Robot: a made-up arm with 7 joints. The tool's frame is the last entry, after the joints. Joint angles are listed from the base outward.
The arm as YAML. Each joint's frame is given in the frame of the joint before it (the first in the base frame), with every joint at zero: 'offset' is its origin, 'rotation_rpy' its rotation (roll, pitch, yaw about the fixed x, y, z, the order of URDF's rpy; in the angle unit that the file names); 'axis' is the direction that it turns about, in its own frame. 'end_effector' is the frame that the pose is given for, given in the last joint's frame.
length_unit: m
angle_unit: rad
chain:
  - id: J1
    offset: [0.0, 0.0, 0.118]
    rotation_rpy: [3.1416, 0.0, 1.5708]
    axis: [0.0, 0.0, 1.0]
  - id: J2
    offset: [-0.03, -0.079, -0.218]
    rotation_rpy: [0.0, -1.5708, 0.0]
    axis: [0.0, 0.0, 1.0]
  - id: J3
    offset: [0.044, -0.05, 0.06]
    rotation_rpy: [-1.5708, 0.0, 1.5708]
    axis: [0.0, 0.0, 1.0]
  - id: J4
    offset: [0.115, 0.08, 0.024]
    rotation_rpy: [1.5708, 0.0, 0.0]
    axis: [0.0, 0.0, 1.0]
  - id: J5
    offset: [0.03, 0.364, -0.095]
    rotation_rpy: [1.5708, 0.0, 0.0]
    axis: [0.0, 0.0, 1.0]
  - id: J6
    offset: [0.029, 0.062, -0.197]
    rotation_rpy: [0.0, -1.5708, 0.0]
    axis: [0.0, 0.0, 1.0]
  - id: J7
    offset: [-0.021, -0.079, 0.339]
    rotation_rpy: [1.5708, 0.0, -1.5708]
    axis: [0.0, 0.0, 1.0]
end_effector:
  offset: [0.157, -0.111, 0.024]
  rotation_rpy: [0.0, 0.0, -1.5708]
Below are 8 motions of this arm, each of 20 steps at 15 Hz.
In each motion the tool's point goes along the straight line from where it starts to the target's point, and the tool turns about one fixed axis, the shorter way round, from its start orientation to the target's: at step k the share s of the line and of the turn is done. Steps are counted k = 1, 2, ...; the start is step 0. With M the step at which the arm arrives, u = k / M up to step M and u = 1 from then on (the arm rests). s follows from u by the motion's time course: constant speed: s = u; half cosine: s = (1 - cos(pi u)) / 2; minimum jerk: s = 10 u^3 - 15 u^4 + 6 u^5.
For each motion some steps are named. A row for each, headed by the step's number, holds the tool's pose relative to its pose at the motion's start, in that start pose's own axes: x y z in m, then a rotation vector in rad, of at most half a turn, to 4 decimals.
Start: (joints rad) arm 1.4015 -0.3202 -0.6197 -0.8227 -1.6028 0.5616 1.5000
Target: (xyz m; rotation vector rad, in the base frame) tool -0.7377 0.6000 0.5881 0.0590 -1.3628 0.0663
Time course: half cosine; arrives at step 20
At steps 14, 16, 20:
14: 0.3879 0.4341 -0.3809 -0.7549 -0.6890 -0.3774
16: 0.4420 0.4946 -0.4340 -0.8601 -0.7850 -0.4300
20: 0.4886 0.5468 -0.4798 -0.9509 -0.8678 -0.4754

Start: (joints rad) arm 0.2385 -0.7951 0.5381 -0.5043 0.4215 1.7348 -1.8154
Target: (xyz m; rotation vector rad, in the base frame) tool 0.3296 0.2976 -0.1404 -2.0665 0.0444 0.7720
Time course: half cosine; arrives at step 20
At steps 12, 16, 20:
12: -0.3377 0.4243 0.1379 -0.2356 -0.2674 0.6936
16: -0.4666 0.5864 0.1906 -0.3257 -0.3695 0.9586
20: -0.5159 0.6483 0.2107 -0.3600 -0.4085 1.0598

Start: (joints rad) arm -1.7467 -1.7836 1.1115 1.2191 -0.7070 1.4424 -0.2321
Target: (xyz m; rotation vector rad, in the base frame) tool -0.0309 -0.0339 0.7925 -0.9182 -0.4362 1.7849
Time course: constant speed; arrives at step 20
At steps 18, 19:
18: 0.1589 0.2514 0.2039 -0.5494 0.7412 0.0372
19: 0.1677 0.2654 0.2152 -0.5800 0.7823 0.0392

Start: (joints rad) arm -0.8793 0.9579 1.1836 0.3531 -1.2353 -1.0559 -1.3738
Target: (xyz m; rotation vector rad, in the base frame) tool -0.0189 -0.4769 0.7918 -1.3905 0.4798 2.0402
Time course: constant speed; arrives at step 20
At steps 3, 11, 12, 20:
3: -0.0061 -0.0499 0.0013 0.0051 0.1171 0.1194
11: -0.0224 -0.1828 0.0048 0.0189 0.4295 0.4378
12: -0.0244 -0.1994 0.0053 0.0206 0.4686 0.4776
20: -0.0407 -0.3324 0.0088 0.0343 0.7809 0.7959

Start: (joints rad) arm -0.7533 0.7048 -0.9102 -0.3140 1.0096 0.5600 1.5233
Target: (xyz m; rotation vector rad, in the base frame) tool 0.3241 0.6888 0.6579 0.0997 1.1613 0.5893
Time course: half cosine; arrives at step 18
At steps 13, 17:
13: 0.5713 0.0864 -0.3087 0.0588 0.7660 -0.0520
17: 0.6903 0.1044 -0.3730 0.0711 0.9255 -0.0628

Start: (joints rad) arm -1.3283 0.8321 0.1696 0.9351 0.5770 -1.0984 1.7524
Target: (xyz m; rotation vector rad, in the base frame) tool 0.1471 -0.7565 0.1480 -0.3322 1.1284 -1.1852
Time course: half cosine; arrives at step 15
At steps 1, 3, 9, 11, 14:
1: -0.0025 -0.0056 0.0031 0.0090 -0.0057 0.0047
3: -0.0219 -0.0490 0.0271 0.0790 -0.0496 0.0412
9: -0.1498 -0.3359 0.1858 0.5417 -0.3396 0.2823
11: -0.1911 -0.4283 0.2369 0.6907 -0.4331 0.3600
14: -0.2264 -0.5076 0.2807 0.8186 -0.5132 0.4266

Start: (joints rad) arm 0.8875 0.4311 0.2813 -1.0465 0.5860 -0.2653 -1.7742
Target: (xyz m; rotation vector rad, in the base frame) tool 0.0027 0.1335 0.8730 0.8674 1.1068 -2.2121
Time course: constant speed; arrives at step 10
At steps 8, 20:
8: 0.1627 -0.0509 -0.1050 -0.3317 0.6661 0.5945
20: 0.2033 -0.0636 -0.1313 -0.4146 0.8326 0.7431

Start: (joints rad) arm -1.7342 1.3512 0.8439 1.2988 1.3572 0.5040 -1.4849
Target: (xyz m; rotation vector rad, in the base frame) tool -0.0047 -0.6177 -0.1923 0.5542 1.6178 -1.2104
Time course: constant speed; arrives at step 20
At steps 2, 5, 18, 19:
2: -0.0449 -0.0138 0.0065 0.0104 -0.0501 -0.1503
5: -0.1124 -0.0346 0.0163 0.0259 -0.1252 -0.3756
18: -0.4045 -0.1245 0.0585 0.0933 -0.4509 -1.3523
19: -0.4270 -0.1314 0.0618 0.0985 -0.4759 -1.4274

